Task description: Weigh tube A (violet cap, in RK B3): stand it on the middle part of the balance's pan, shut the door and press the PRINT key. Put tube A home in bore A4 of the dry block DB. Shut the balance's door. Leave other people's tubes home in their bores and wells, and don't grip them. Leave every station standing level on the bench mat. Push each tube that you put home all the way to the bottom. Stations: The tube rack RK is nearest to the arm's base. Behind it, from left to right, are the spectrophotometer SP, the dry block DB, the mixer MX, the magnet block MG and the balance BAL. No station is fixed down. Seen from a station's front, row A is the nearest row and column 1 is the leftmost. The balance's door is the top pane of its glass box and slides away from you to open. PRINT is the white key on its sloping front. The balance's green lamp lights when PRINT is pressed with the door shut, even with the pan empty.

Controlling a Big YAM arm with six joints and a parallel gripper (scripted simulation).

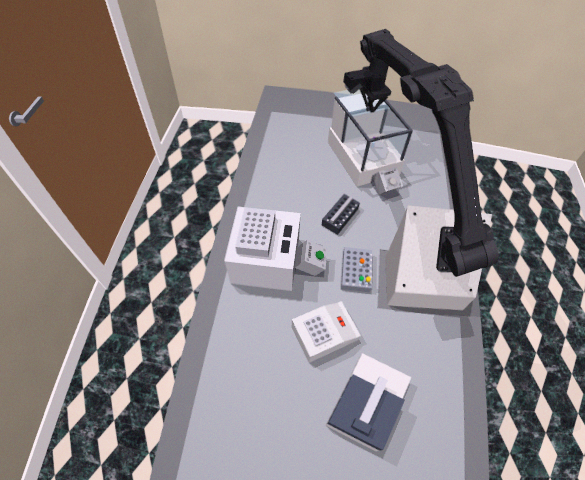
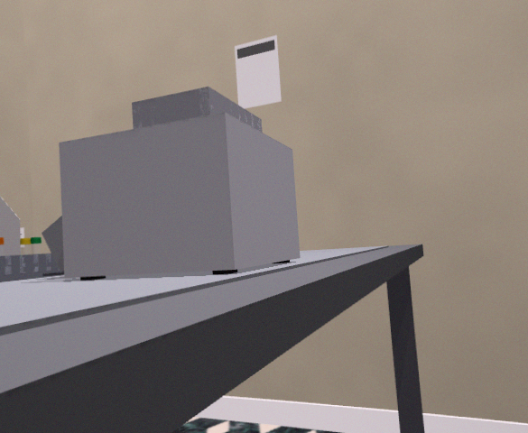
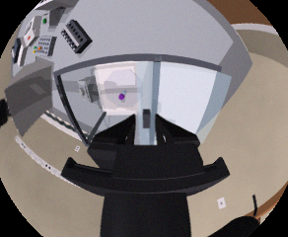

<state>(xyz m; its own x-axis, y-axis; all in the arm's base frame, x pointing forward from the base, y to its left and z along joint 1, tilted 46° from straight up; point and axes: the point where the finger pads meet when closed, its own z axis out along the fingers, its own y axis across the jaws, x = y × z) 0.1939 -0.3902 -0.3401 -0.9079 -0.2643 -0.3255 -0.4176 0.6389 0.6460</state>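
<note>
The balance door lies 10 mm ahead of my hand, 30 mm to the right of it and 10 mm below it. Round my hand: tube rack RK (40 mm ahead, 500 mm to the left, 200 mm below); black magnet block MG (80 mm ahead, 300 mm to the left, 200 mm below); white PRINT key (90 mm behind, 190 mm to the left, 150 mm below).
</note>
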